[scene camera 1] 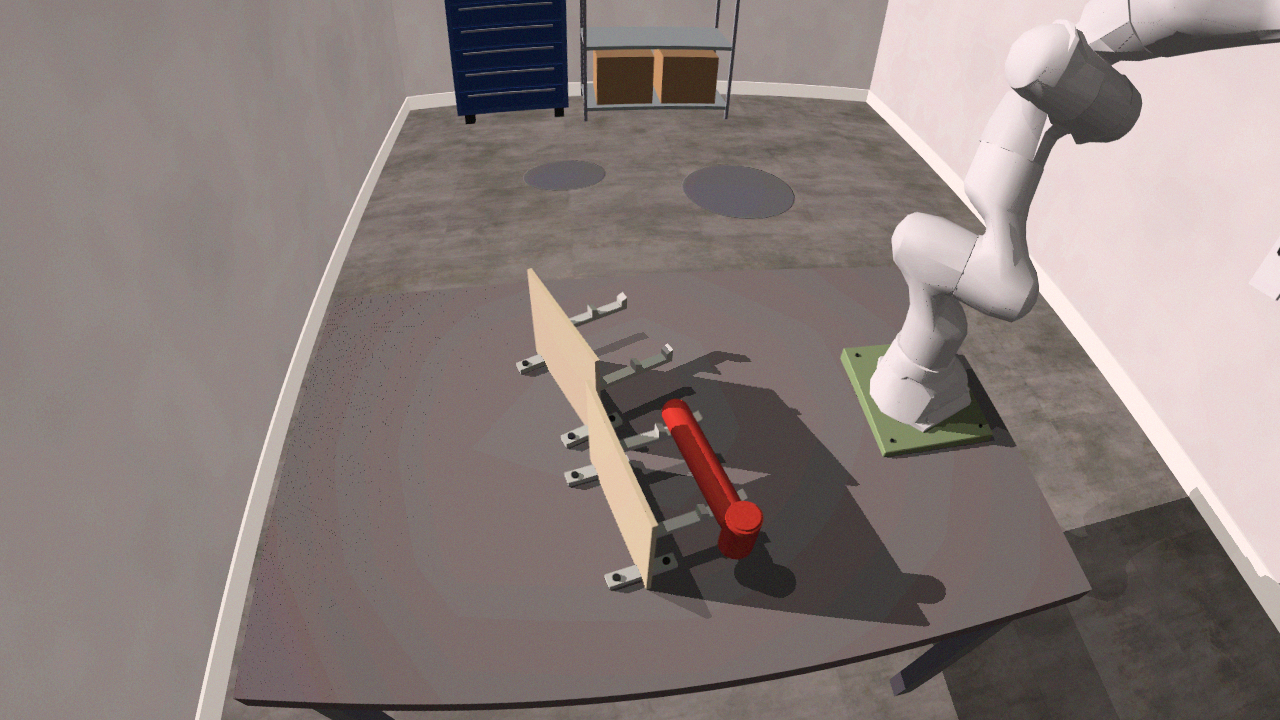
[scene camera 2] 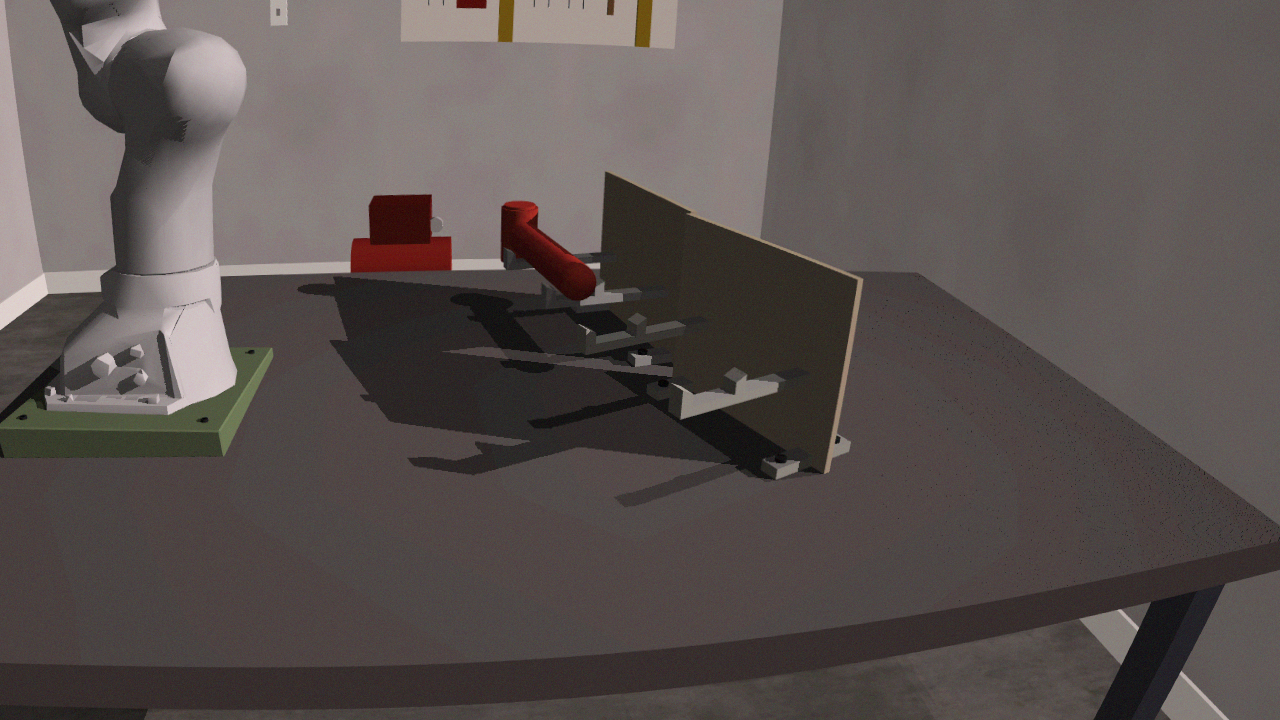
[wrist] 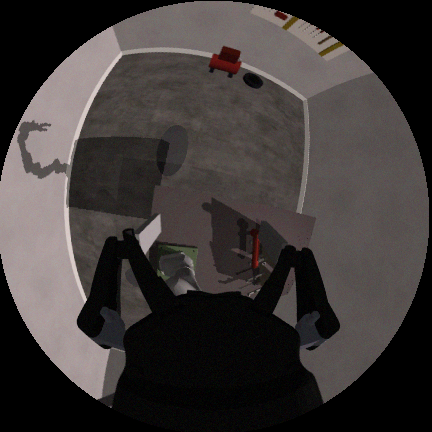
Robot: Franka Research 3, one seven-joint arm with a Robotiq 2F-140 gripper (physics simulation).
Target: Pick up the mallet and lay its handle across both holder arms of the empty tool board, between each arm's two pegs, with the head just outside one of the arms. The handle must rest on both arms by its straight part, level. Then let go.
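Note:
The red mallet (scene camera 1: 707,461) (scene camera 2: 547,257) (wrist: 255,250) lies across the two holder arms of one upright board (scene camera 1: 617,479) (scene camera 2: 640,213), its head beyond the outer arm, at the end away from the other board. The empty tool board (scene camera 1: 562,344) (scene camera 2: 769,295) stands beside it, with two bare holder arms, one outer (scene camera 1: 604,311) (scene camera 2: 729,394) and one inner (scene camera 1: 640,365) (scene camera 2: 635,338), each with two pegs. My gripper (wrist: 210,226) is open and empty, seen in the wrist view, high above and well away from the mallet. It does not show in either scene view.
The robot's green base plate (scene camera 1: 939,440) (scene camera 2: 241,394) stands on the table (scene camera 1: 429,626) (scene camera 2: 447,582), on the side the holder arms point to. The two boards stand end to end, slightly offset. A blue cabinet (scene camera 1: 510,55) and a shelf unit (scene camera 1: 657,37) stand far back by the wall.

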